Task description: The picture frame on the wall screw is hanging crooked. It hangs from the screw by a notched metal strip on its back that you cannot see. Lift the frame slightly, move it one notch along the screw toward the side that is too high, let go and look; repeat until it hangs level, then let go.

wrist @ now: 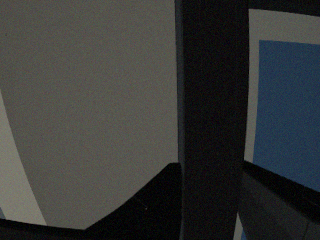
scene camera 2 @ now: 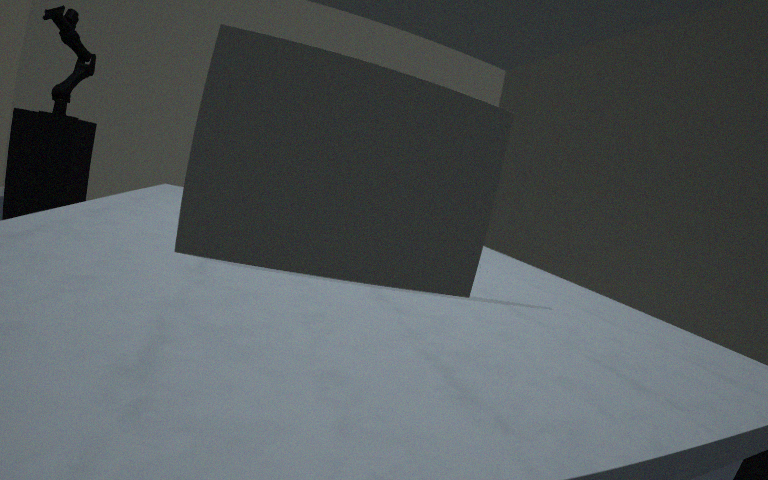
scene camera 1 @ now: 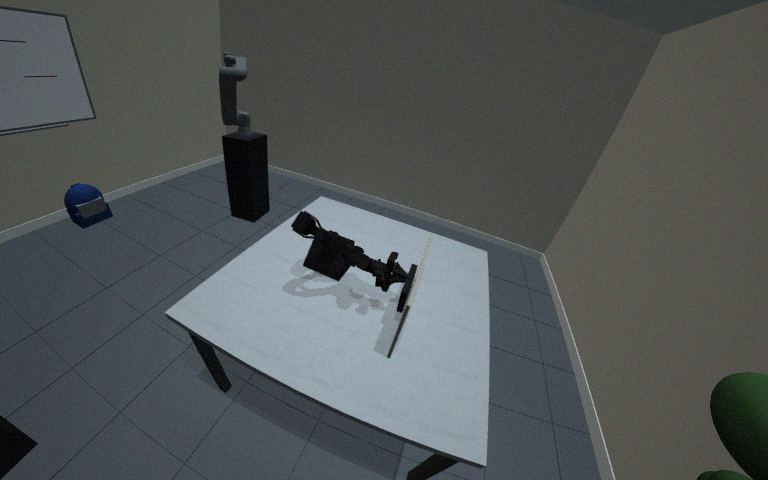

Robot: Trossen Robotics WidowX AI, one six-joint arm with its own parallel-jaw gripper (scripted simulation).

Scene:
my gripper: wrist; scene camera 1; not seen in scene camera 2 (hidden by a wall panel)
same spot on my gripper: (wrist: 265, 198) = (scene camera 1: 401, 280)

